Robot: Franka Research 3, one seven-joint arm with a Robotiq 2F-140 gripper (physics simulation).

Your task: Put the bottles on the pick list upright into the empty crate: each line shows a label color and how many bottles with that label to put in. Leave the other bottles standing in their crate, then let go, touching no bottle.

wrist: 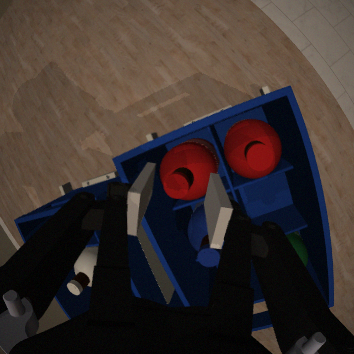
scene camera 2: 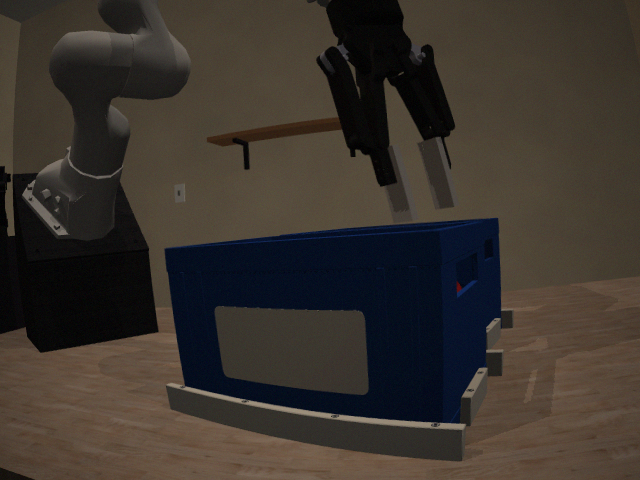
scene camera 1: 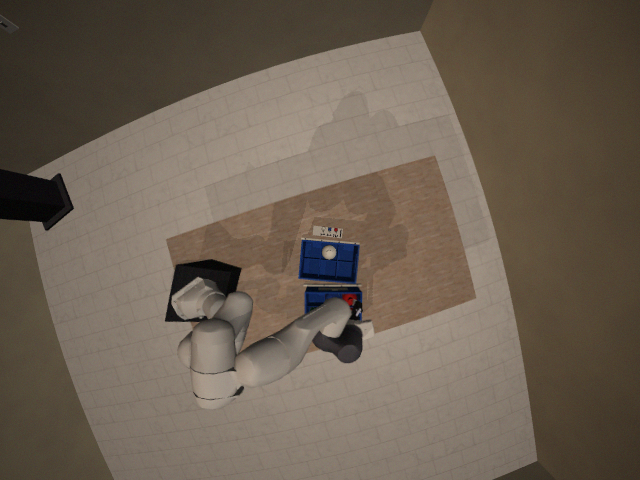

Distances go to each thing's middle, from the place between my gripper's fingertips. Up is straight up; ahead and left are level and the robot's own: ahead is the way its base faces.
The blue bottle [wrist: 197, 234] is 100 mm below my hand, 80 mm behind it and 60 mm to the left of it.
